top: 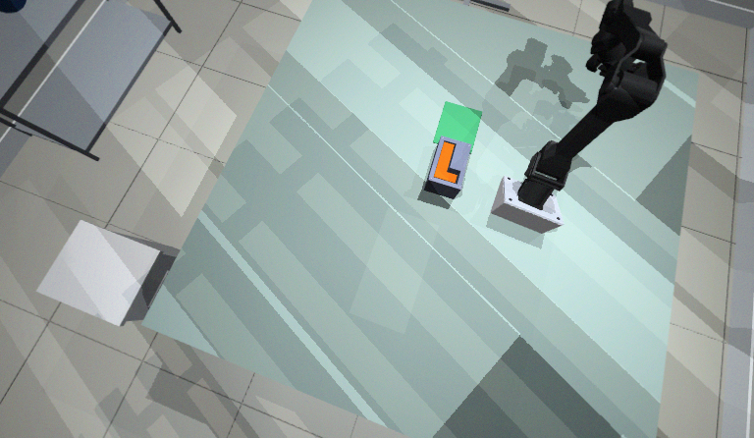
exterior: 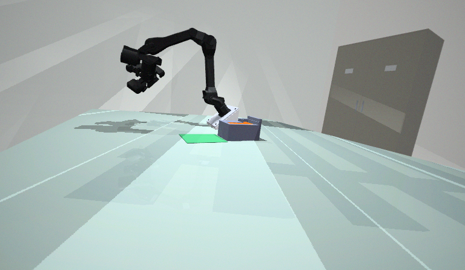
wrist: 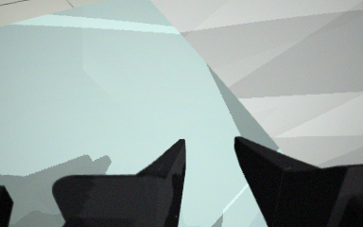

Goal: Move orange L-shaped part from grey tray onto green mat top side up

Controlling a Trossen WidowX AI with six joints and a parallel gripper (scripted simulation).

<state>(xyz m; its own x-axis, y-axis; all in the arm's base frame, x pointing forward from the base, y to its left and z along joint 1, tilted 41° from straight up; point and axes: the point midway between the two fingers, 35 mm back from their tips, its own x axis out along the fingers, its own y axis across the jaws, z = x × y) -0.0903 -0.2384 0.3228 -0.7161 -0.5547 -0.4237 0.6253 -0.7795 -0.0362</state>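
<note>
The orange L-shaped part is 34 cm ahead of my gripper tip, 41 cm to the left of it and 10 cm below it. Also, from my gripper tip: green mat (37 cm ahead, 24 cm to the left, 16 cm below).
</note>
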